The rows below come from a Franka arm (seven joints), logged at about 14 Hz.
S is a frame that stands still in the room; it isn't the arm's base.
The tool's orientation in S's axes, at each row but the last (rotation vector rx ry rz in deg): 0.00, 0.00, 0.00; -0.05, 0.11, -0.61; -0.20, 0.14, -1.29; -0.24, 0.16, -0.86; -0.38, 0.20, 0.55; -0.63, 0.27, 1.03; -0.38, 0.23, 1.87; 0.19, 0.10, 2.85; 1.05, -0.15, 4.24
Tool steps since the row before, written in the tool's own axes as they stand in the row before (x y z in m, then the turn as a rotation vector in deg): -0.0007, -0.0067, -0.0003, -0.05, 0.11, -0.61; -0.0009, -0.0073, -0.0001, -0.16, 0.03, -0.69; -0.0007, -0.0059, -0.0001, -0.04, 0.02, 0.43; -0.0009, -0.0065, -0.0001, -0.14, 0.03, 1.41; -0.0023, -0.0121, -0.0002, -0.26, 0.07, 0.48; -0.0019, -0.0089, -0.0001, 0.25, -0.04, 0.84; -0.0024, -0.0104, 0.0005, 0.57, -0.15, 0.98; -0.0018, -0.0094, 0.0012, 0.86, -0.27, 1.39; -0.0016, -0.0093, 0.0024, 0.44, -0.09, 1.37
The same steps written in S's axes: -0.0007, -0.0067, -0.0003, -0.05, 0.11, -0.61; -0.0010, -0.0073, -0.0001, -0.16, 0.03, -0.69; -0.0008, -0.0059, -0.0001, -0.04, 0.02, 0.43; -0.0010, -0.0065, -0.0001, -0.14, 0.04, 1.41; -0.0022, -0.0121, -0.0001, -0.26, 0.07, 0.48; -0.0017, -0.0089, 0.0000, 0.25, -0.03, 0.84; -0.0021, -0.0105, 0.0006, 0.58, -0.12, 0.98; -0.0013, -0.0095, 0.0012, 0.87, -0.23, 1.39; -0.0009, -0.0094, 0.0022, 0.44, -0.08, 1.37
